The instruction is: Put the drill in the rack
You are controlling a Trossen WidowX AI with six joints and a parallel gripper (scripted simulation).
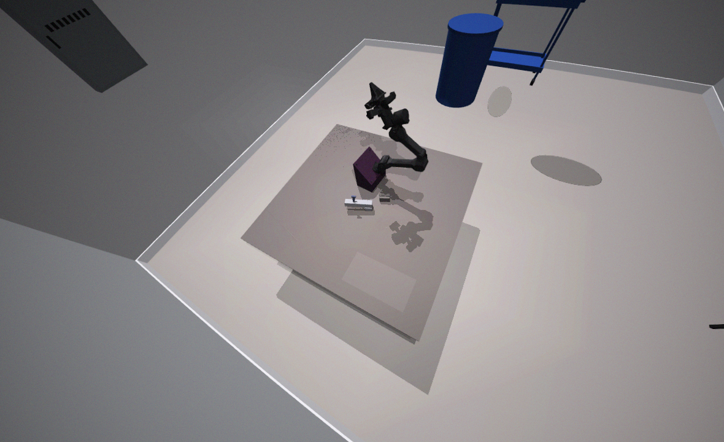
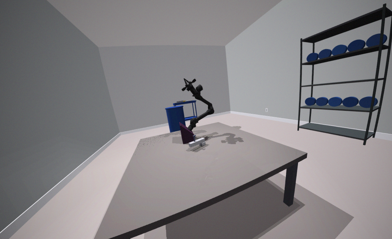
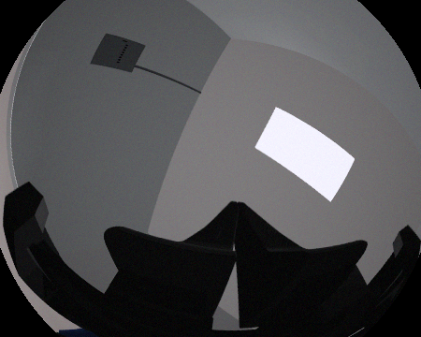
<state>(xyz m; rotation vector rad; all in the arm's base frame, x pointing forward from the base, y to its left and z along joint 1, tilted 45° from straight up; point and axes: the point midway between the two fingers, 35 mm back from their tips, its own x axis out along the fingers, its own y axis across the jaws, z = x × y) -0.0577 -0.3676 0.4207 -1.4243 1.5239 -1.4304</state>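
Now: the blue key 24 cm ahead of my gripper tip, 6 cm to the right of it and 60 cm below it. Also, from my gripper tip: drill: 23 cm ahead, 1 cm to the right, 65 cm below; then dark rack: 11 cm ahead, 10 cm to the left, 69 cm below; then light grey fixture: 23 cm ahead, 3 cm to the right, 66 cm below.
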